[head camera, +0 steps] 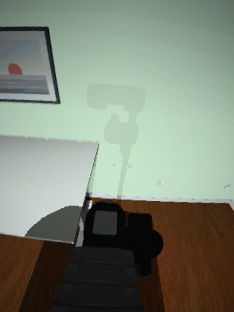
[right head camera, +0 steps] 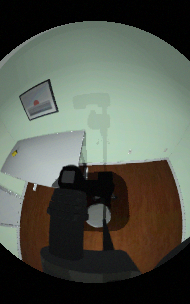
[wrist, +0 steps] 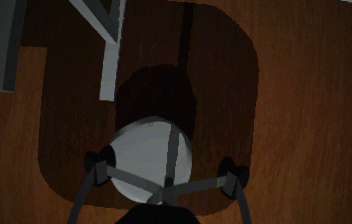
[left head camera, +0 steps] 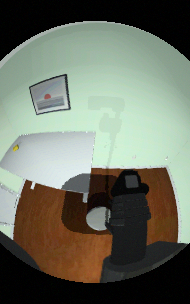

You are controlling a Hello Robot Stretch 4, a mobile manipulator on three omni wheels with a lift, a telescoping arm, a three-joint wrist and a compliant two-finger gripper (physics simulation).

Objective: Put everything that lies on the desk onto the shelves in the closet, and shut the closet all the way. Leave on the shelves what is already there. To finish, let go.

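The desk (head camera: 40,175) (left head camera: 60,155) (right head camera: 50,155) has a white top and stands at the left against the green wall. A small yellow thing (left head camera: 16,148) (right head camera: 14,153) lies near the far left end of its top; its exact shape is too small to tell. My gripper (wrist: 167,164) is open, with nothing between its wide-apart fingers. It points down over the floor, to the right of a desk leg's foot (wrist: 107,75), below the desk top's level. The arm hides the gripper in the head view. The closet and its shelves do not show.
My round white base (left head camera: 98,219) (right head camera: 99,215) (wrist: 145,155) is beneath the gripper. The desk's right edge is close to the wrist. A framed picture (head camera: 25,65) (left head camera: 50,95) (right head camera: 39,100) hangs above the desk. A pale door (left head camera: 6,205) (right head camera: 9,207) shows at the left. Brown floor extends to the right.
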